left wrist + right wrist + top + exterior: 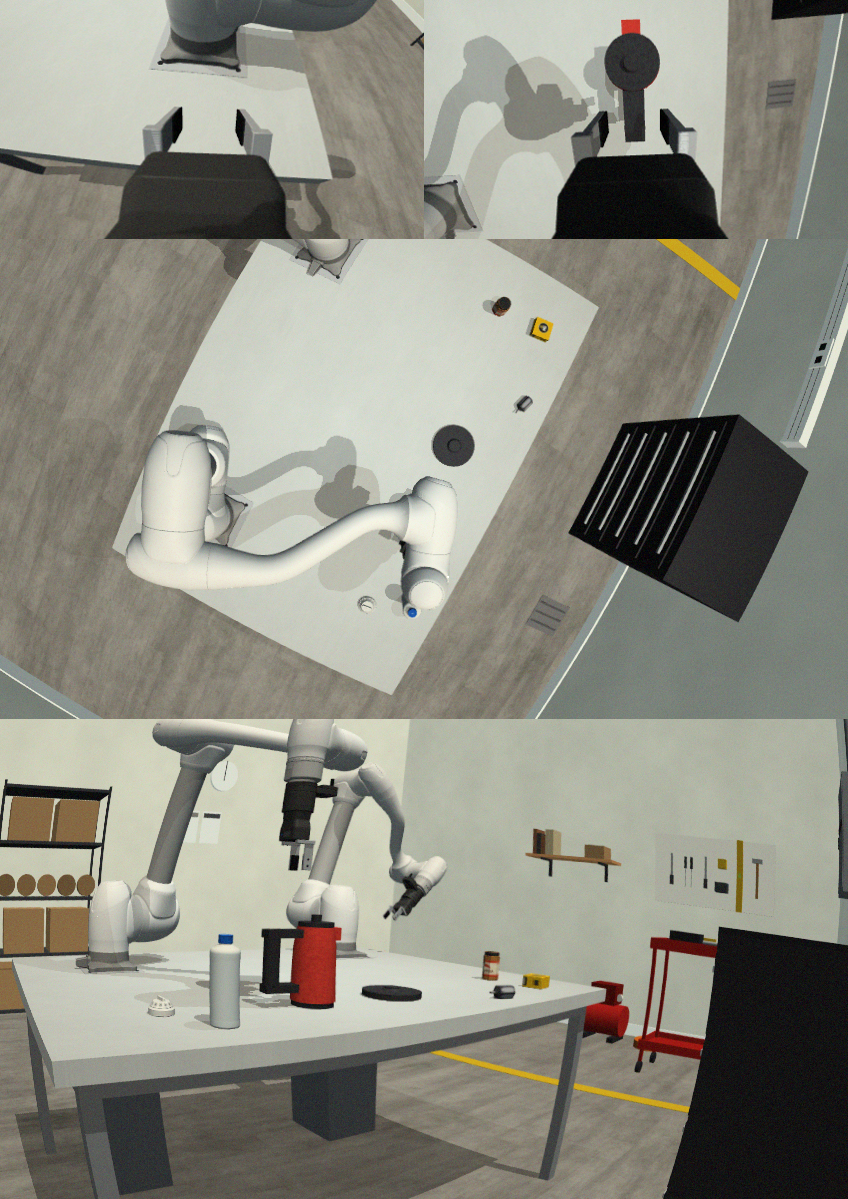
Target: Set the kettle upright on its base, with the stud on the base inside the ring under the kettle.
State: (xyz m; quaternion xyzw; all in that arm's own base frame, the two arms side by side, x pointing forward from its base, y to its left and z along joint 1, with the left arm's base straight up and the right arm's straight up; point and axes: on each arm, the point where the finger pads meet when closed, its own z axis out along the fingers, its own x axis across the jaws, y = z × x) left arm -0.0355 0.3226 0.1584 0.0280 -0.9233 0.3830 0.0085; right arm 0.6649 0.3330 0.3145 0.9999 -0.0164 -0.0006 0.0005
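Observation:
My right hand is 22 cm above the red kettle and 2 cm to the right of it. Also, from my right hand: round black base: 32 cm to the left, 30 cm below, 2 cm ahead; white bottle: 26 cm to the right, 23 cm below, 9 cm ahead; white dome: 34 cm to the right, 30 cm below, 4 cm behind.

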